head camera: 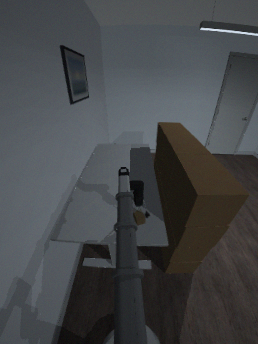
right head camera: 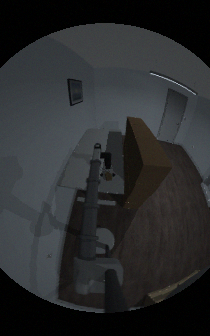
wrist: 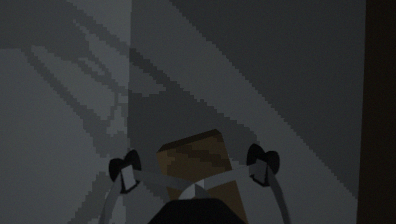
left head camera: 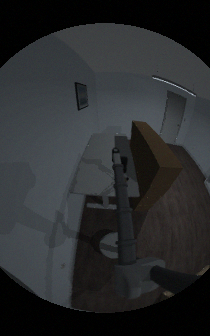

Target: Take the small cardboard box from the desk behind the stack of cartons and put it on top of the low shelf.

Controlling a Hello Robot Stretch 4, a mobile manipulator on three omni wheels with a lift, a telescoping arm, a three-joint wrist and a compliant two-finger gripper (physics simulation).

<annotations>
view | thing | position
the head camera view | stack of brown cartons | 199, 197
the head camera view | desk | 89, 217
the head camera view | framed picture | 73, 62
</annotations>
